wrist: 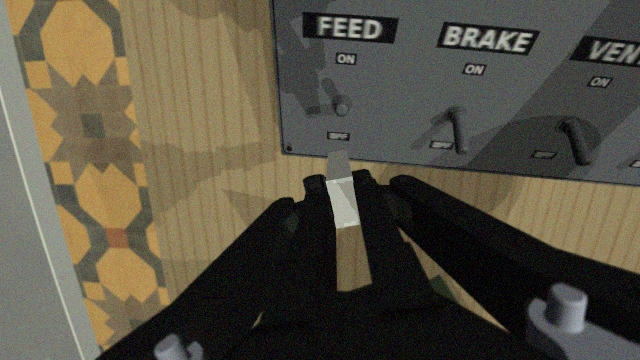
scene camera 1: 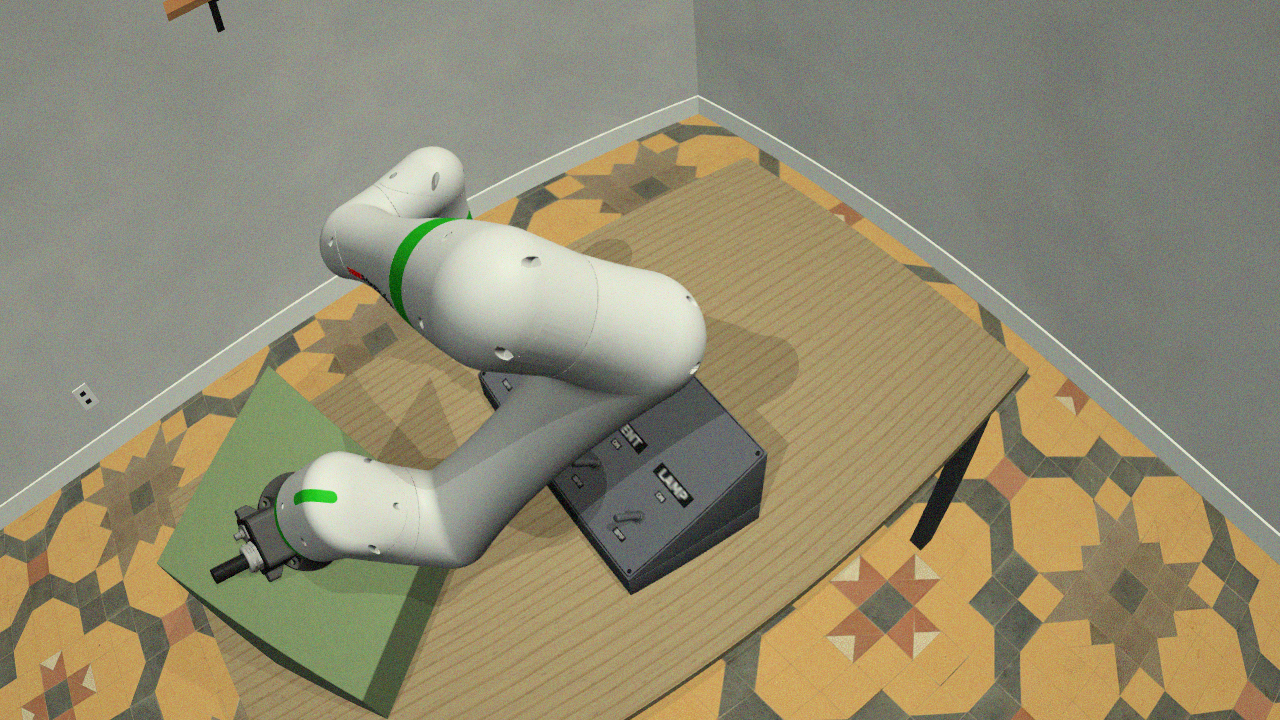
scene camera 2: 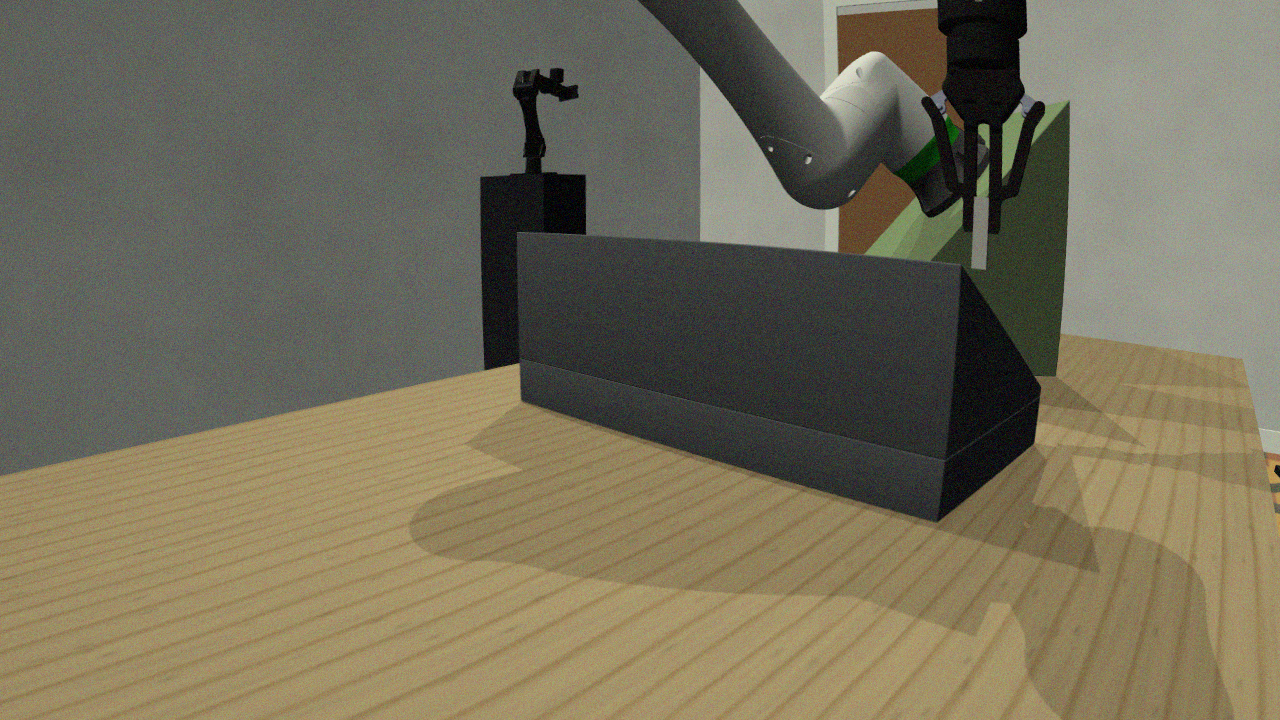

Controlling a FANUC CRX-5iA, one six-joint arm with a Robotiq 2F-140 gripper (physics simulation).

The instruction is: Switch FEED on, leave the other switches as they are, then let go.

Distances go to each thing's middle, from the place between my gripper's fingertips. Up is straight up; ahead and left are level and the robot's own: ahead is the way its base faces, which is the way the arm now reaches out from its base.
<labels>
I see my gripper 21 cm to the left of the dark switch panel [scene camera 2: 890, 381], 9 cm above it and 6 cm short of it.
</labels>
